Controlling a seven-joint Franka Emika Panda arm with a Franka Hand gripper.
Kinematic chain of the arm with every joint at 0, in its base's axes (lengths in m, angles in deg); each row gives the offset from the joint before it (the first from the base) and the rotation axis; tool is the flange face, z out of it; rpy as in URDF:
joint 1: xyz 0 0 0.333 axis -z
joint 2: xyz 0 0 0 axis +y
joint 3: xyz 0 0 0.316 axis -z
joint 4: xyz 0.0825 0 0 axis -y
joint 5: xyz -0.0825 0 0.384 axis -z
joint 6: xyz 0 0 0 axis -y
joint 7: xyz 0.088 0 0 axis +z
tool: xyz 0 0 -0.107 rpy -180 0 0
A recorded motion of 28 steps. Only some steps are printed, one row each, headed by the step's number.
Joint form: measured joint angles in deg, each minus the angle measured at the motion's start. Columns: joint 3, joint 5, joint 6, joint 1, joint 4, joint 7, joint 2.
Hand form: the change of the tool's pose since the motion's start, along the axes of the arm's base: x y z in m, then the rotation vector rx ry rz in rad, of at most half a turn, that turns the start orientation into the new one. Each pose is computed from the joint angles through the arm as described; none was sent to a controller.
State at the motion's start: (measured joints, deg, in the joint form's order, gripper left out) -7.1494 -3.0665 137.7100 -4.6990 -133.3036 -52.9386 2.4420
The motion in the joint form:
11: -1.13 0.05 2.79 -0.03 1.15 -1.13 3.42
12: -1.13 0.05 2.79 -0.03 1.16 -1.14 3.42
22: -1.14 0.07 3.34 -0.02 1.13 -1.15 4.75
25: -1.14 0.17 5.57 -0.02 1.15 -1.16 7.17
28: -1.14 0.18 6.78 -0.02 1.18 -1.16 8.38
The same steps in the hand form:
11: 0.0081 0.0122 -0.0178 0.0094 -0.0070 -0.0013
12: 0.0082 0.0122 -0.0178 0.0095 -0.0071 -0.0015
22: 0.0082 0.0123 -0.0292 0.0090 0.0070 -0.0019
25: 0.0104 0.0127 -0.0475 0.0117 0.0103 -0.0029
28: 0.0115 0.0129 -0.0564 0.0139 0.0101 -0.0039

